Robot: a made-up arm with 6 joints.
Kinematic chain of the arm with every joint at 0, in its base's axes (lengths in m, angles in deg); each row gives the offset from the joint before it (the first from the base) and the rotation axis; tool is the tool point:
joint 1: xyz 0 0 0.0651 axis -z
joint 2: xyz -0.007 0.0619 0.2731 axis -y
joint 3: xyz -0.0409 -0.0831 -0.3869 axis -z
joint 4: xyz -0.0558 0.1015 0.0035 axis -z
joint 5: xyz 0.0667 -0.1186 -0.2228 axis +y
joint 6: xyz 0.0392 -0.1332 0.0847 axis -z
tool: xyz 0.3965 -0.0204 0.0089
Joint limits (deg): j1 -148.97..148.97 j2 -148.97..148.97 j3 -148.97..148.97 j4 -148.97..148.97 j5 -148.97..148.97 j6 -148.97..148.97
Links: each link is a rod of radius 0.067 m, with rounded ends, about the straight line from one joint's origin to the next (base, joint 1, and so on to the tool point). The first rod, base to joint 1, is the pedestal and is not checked.
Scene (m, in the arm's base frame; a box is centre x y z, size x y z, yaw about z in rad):
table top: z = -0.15
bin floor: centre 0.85 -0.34 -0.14 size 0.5 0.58 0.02 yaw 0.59
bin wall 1: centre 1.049 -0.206 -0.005 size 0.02 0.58 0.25 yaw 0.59
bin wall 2: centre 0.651 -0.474 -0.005 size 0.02 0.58 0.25 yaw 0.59
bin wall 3: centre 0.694 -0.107 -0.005 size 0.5 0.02 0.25 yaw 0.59
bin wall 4: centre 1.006 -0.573 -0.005 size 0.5 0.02 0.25 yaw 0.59
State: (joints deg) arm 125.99 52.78 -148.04 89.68 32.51 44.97
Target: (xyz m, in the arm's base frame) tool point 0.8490 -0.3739 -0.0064
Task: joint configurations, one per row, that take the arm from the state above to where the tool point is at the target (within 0.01 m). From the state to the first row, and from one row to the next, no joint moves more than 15 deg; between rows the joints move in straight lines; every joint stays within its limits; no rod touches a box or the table.
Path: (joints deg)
1: 111.39 64.23 -137.99 96.49 32.05 52.17
2: 96.78 75.69 -127.93 103.29 31.60 59.37
3: 82.18 87.14 -117.88 110.10 31.14 66.56
4: 67.57 98.60 -107.83 116.90 30.69 73.76
5: 52.97 110.05 -97.78 123.71 30.23 80.96
6: 38.37 121.51 -87.72 130.51 29.77 88.16
7: 23.76 132.96 -77.67 137.32 29.32 95.36
8: 9.16 144.41 -67.62 144.12 28.86 102.55
9: 8.37 134.07 -66.04 146.55 28.67 92.87
10: 7.59 123.73 -64.47 148.97 28.48 83.19

